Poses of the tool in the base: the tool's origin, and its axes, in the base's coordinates. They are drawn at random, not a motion.
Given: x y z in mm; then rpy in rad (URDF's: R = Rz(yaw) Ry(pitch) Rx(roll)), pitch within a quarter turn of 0, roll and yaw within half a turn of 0.
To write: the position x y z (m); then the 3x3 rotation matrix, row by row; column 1 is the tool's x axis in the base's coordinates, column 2 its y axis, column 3 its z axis. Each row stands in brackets. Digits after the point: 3 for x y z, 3 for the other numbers.
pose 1, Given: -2, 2, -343, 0.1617, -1.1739, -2.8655
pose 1, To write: [-0.002, 0.002, -0.343], [[-0.372, 0.412, 0.832], [-0.105, -0.909, 0.403], [0.922, 0.062, 0.382]]
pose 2, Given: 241, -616, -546, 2.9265, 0.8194, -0.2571
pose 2, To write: [0.241, -0.616, -0.546], [[0.660, -0.098, -0.745], [-0.174, -0.985, -0.025], [-0.731, 0.146, -0.667]]
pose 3, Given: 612, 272, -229, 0.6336, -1.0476, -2.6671
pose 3, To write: [0.612, 0.272, -0.229], [[-0.444, 0.824, 0.350], [-0.228, -0.483, 0.846], [0.866, 0.296, 0.403]]
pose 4, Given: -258, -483, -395, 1.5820, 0.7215, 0.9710
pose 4, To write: [-0.258, -0.483, -0.395], [[0.424, 0.382, 0.821], [0.620, 0.539, -0.571], [-0.661, 0.751, -0.008]]
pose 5, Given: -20, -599, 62, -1.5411, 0.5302, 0.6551
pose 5, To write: [-0.020, -0.599, 0.062], [[0.684, -0.419, -0.597], [0.526, -0.284, 0.802], [-0.506, -0.862, 0.026]]
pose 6, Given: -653, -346, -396, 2.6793, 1.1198, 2.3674
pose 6, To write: [-0.653, -0.346, -0.396], [[-0.312, 0.339, 0.888], [0.305, 0.921, -0.244], [-0.900, 0.194, -0.390]]
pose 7, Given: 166, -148, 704, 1.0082, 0.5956, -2.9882
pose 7, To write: [0.166, -0.148, 0.704], [[-0.818, -0.387, -0.425], [-0.126, -0.600, 0.790], [-0.561, 0.700, 0.442]]
